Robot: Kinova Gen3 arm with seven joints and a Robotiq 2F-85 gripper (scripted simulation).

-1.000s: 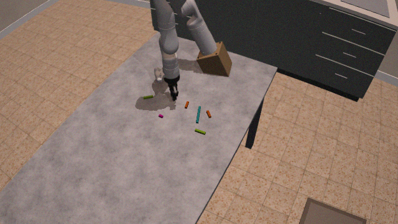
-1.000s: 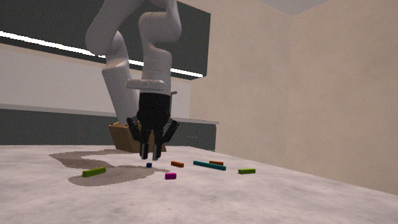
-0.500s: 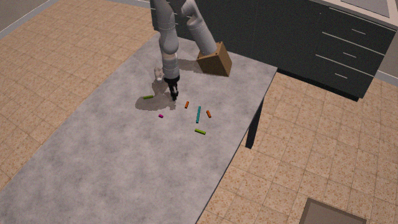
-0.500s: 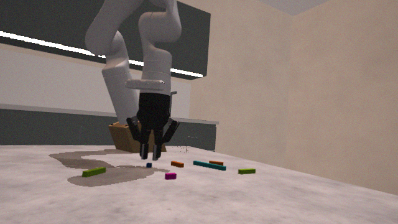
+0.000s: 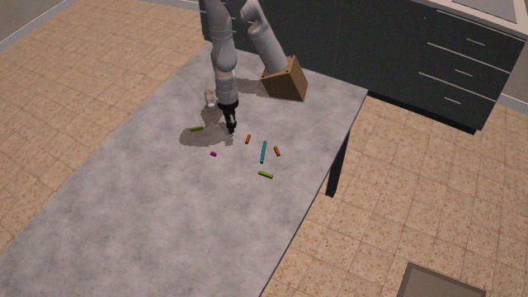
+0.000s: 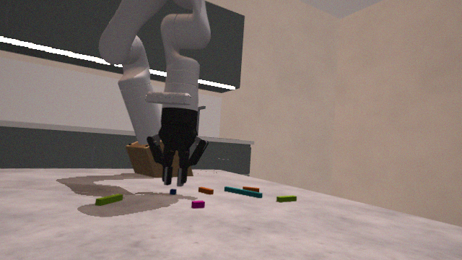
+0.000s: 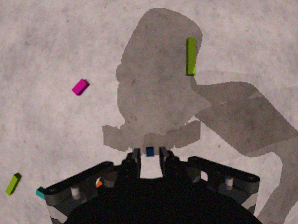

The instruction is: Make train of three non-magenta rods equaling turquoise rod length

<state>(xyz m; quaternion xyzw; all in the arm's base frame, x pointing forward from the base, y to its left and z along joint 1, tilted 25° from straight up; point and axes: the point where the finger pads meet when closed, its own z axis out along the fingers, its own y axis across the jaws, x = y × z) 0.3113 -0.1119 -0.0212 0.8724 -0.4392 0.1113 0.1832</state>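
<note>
The blue rod lies 3 cm below my hand. From my hand the other things lie so: turquoise rod 6 cm ahead, 15 cm to the left, 3 cm below; then magenta rod 12 cm ahead, 2 cm to the right, 3 cm below.
</note>
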